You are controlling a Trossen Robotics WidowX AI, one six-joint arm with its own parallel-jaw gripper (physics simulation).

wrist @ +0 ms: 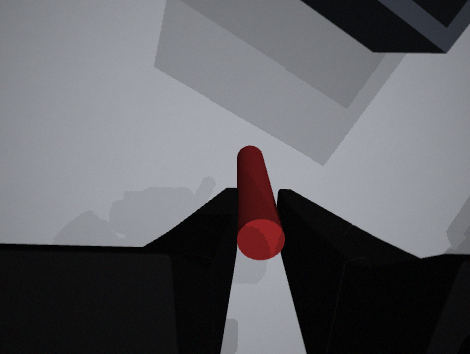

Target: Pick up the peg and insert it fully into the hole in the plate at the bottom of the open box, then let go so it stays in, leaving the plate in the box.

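Places are measured from the arm's base along level axes (x ahead, y left, z up), in metres.
Where they show: gripper, fingertip midpoint: (257, 201).
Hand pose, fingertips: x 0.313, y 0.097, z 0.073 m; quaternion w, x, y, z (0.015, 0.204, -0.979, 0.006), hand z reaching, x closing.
Note:
Things, the pixels of their top centre, and the offset from my fingertips. "spot": a spot on its surface instead. Level surfaces: height alone.
- red peg at its top centre: (265, 244) 0.002 m back, 0.003 m left, 0.020 m up
- dark box at a spot on its surface: (410, 42) spot: 0.077 m back, 0.095 m right, 0.118 m down
- pale surface at its surface level: 0.194 m down
My gripper (257, 201) is shut on the red peg (255, 192), with one black finger on each side of it. The peg is a round rod; its near end face points toward the camera and its far end reaches out beyond the fingertips. It is held above the pale surface. The dark box (410, 42) shows in part at the top right corner, ahead and to the right of the peg, apart from it. The plate and its hole do not show clearly in this view.
The box's dark outer wall and bluish rim run diagonally across the top right corner. Grey shadows lie on the pale surface (90, 125) below the box and to the left of the gripper, and another at the right edge.

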